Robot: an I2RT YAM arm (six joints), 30 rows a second.
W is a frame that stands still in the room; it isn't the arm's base.
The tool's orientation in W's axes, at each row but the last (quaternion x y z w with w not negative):
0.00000, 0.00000, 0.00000, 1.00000
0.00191, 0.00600, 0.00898, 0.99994
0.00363, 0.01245, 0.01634, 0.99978
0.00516, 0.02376, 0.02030, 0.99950
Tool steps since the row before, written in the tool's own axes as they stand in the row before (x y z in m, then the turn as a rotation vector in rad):
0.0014, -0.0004, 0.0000, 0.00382, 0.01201, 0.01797
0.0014, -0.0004, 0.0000, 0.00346, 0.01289, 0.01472
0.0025, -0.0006, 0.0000, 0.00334, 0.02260, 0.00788
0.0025, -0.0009, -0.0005, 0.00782, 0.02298, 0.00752
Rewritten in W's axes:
0.0014, -0.0004, 0.0000, 0.00382, 0.01201, 0.01797
0.0014, -0.0004, 0.0000, 0.00341, 0.01290, 0.01473
0.0025, -0.0005, -0.0001, 0.00280, 0.02264, 0.00797
0.0025, -0.0008, -0.0006, 0.00724, 0.02321, 0.00740

